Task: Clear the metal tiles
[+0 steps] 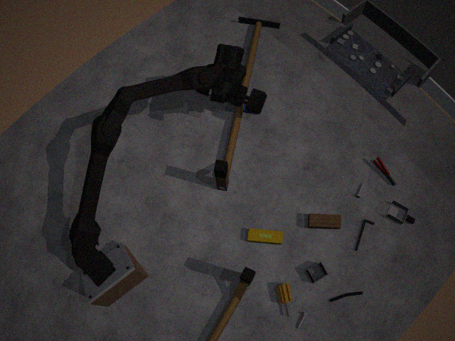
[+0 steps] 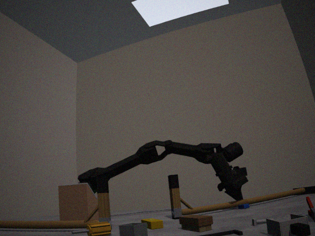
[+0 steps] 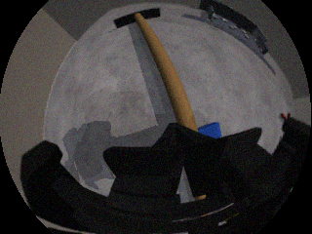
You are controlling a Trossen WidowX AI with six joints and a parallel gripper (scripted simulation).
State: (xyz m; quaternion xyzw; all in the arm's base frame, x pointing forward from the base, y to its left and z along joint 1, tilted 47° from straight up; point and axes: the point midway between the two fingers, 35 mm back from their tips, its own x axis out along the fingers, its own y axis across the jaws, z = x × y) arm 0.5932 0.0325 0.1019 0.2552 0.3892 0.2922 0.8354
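Now: gripper tip 50 mm below the long scraper, 20 mm short of it and 10 mm to the left of it. Also, from my gripper tip: grey box 480 mm to the right, 250 mm behind, 10 mm below; then yellow block 320 mm to the right, 260 mm behind; then hex key 520 mm to the right, 70 mm behind, 10 mm below.
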